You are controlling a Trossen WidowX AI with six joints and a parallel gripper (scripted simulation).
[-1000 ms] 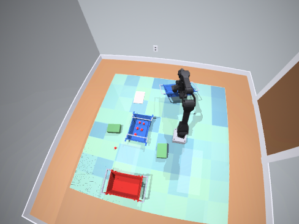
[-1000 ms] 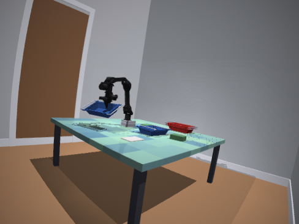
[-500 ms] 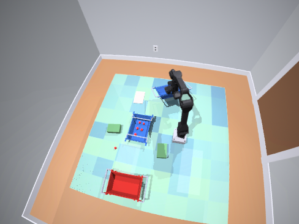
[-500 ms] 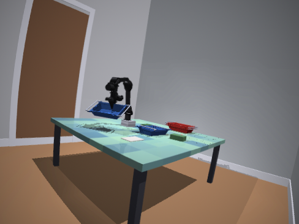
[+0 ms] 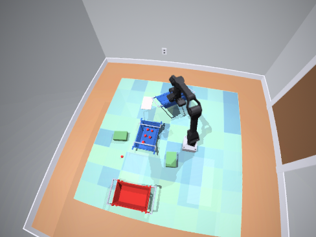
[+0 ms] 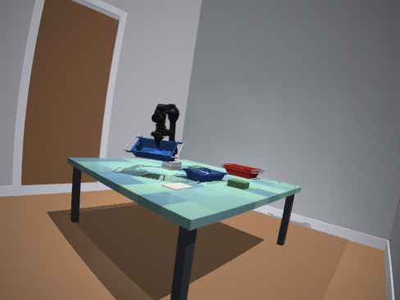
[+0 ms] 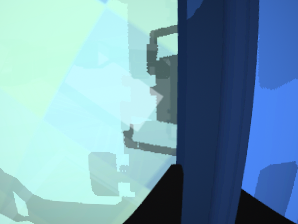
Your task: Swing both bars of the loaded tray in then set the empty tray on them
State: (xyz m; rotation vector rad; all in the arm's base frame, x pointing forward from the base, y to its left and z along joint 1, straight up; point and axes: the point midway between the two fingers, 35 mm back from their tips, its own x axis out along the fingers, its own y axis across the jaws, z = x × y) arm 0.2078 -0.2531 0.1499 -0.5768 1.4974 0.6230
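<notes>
My gripper tip is 60 mm to the left of the blue tray and 50 mm short of it. The rest, counted from my gripper tip: small red block 540 mm to the left, 300 mm ahead, 170 mm below; white flat plate 300 mm ahead, 180 mm below, 30 mm to the right.
</notes>
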